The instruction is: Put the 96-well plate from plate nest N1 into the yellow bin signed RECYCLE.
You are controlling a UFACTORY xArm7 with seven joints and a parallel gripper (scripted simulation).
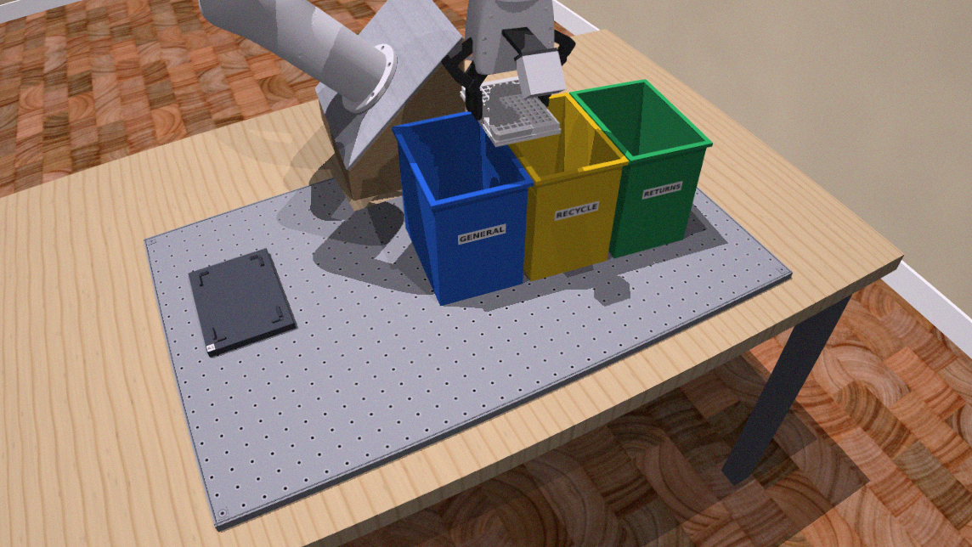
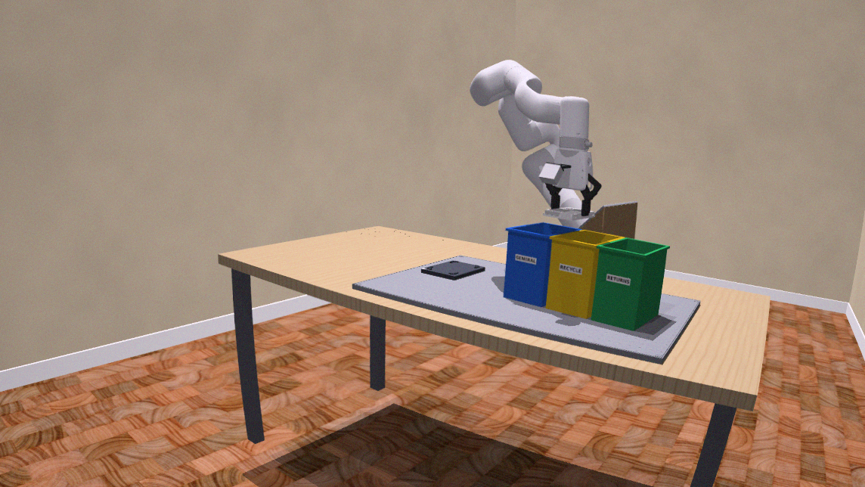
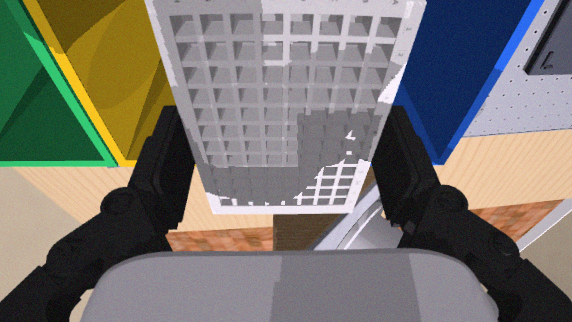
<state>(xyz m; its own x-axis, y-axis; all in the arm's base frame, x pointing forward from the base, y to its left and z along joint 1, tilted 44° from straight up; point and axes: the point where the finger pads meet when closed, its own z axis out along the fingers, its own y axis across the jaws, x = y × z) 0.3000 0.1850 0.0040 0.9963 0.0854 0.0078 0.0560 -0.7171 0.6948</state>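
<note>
Right now the yellow recycle bin is 60 mm to the left of my hand and 150 mm below it. Also, from my hand: blue general bin (10 mm ahead, 70 mm to the right, 150 mm below); then white 96-well plate (10 mm below); then green returns bin (10 mm behind, 200 mm to the left, 150 mm below).
</note>
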